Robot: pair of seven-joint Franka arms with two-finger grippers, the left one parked.
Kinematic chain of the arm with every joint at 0, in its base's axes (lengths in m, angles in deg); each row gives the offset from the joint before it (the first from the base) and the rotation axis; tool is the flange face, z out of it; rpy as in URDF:
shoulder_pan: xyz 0 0 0.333 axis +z
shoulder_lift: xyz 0 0 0 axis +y
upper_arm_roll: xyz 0 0 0.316 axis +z
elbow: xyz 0.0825 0 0 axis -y
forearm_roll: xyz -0.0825 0 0.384 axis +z
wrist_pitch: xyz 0 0 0 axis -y
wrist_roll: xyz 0.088 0 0 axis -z
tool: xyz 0 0 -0.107 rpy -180 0 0
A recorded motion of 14 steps. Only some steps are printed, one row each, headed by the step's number.
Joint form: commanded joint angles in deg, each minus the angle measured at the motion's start. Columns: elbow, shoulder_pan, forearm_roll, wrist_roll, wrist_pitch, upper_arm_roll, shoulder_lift.
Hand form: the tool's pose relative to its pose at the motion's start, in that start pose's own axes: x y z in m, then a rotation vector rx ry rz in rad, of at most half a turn. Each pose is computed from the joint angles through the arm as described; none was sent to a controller.
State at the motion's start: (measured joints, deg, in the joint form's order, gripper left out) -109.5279 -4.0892 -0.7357 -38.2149 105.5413 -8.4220 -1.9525
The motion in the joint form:
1: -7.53 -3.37 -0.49 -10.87 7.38 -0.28 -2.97
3: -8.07 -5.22 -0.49 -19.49 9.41 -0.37 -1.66
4: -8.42 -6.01 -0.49 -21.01 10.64 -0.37 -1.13
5: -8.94 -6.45 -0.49 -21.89 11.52 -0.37 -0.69
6: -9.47 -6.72 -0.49 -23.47 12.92 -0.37 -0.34
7: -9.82 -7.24 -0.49 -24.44 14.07 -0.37 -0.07
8: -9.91 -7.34 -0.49 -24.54 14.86 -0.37 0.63
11: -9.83 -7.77 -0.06 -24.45 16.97 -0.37 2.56
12: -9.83 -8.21 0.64 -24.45 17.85 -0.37 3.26
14: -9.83 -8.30 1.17 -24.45 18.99 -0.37 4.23
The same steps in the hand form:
1: -0.0340 0.0174 0.0246 -0.0325 0.0357 -0.1306
3: -0.0418 0.0340 0.0380 -0.0392 0.0330 -0.2475
4: -0.0450 0.0408 0.0438 -0.0452 0.0354 -0.2605
5: -0.0470 0.0442 0.0508 -0.0449 0.0334 -0.2684
6: -0.0475 0.0469 0.0562 -0.0532 0.0376 -0.2915
7: -0.0499 0.0513 0.0598 -0.0613 0.0421 -0.2995
8: -0.0485 0.0536 0.0657 -0.0625 0.0407 -0.2997
11: -0.0453 0.0614 0.0797 -0.0654 0.0449 -0.2874
12: -0.0459 0.0659 0.0849 -0.0629 0.0538 -0.2736
14: -0.0435 0.0687 0.0923 -0.0625 0.0599 -0.2672

